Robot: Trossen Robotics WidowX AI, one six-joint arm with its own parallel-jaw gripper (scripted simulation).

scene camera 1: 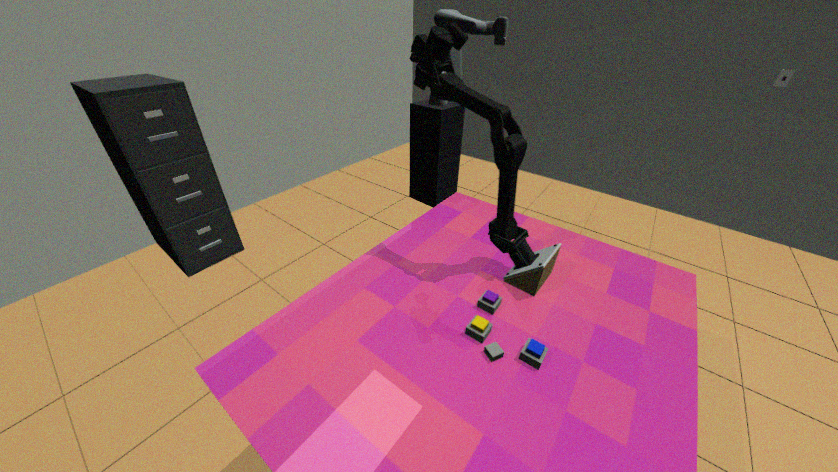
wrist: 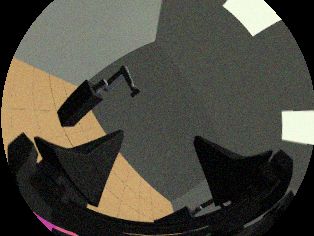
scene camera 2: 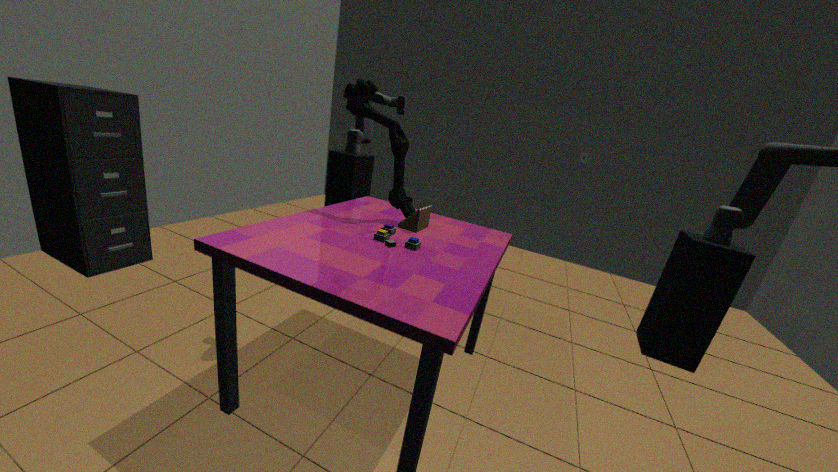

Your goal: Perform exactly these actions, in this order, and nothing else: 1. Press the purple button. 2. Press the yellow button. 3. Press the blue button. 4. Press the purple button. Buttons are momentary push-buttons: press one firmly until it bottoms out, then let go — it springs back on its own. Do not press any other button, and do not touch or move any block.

The gripper [scene camera 1: 450,48] is open, holding nothing.
The gripper shows as well in the wrist view [wrist: 160,137].
